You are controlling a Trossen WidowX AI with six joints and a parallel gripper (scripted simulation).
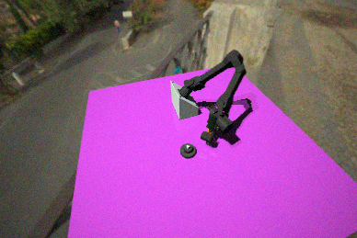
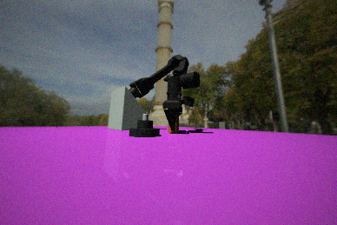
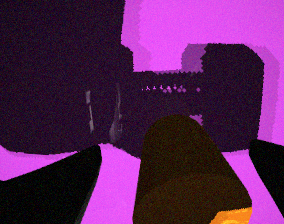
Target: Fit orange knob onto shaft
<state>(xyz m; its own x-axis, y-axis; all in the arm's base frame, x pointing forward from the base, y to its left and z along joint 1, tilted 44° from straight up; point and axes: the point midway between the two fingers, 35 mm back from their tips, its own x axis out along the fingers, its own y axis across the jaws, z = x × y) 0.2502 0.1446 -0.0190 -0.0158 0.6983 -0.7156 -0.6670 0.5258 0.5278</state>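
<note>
The orange knob is 30 mm above my gripper tip. Also, from my gripper tip: pedestal 160 mm to the right, 50 mm ahead, 20 mm above.
</note>
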